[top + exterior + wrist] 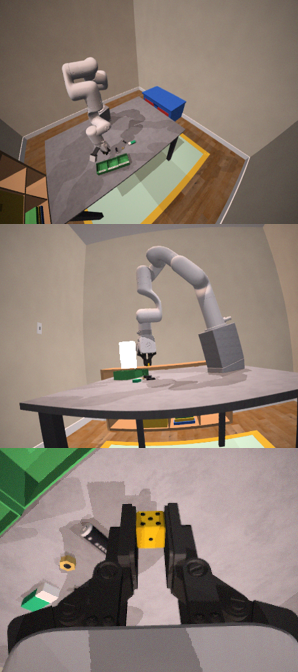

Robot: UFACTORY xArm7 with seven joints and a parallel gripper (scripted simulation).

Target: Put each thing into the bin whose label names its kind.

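My hand is 140 mm to the right of the yellow nut, 80 mm above it and 10 mm past it. The rest, counted from my hand: black cylinder: 80 mm to the left, 80 mm below, 20 mm behind; green three-compartment bin: 90 mm ahead, 60 mm below, 20 mm to the left; small black object: 180 mm to the left, 80 mm below, 70 mm behind.
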